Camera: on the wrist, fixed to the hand. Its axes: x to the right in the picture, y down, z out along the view.
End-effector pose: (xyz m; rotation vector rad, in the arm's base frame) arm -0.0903 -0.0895 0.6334 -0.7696 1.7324 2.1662
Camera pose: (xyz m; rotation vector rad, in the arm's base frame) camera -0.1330 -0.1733 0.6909 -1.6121 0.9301 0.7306
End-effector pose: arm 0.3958 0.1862 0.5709 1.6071 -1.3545 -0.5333
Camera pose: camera 0.4023 0.2008 0.6799 2.6848 0.2199 -0.7830
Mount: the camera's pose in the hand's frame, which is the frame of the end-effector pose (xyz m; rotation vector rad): 0.0136 0.0903 -0.0617 0.3609 0.3399 -1.4712
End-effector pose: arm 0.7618 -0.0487 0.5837 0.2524 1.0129 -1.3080
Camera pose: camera 0.8109 0.0107 0.5050 -0.0637 1.2624 -2.8640
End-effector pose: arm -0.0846 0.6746 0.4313 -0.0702 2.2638 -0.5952
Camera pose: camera -0.1256 0.7761 0.4187 1.5972 -1.9940 1.7947
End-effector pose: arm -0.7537 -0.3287 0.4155 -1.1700 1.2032 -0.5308
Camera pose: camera -0.8272 -0.3321 0.3335 -1.5268 0.2536 -1.9965
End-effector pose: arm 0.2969 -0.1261 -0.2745 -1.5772 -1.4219 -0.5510
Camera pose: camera 0.4000 -0.1634 -0.2631 0.0899 -2.0594 -1.1973
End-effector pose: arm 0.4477 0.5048 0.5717 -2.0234 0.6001 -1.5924
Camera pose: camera 0.3871 0.4191 0.5380 1.5902 1.1446 2.1264
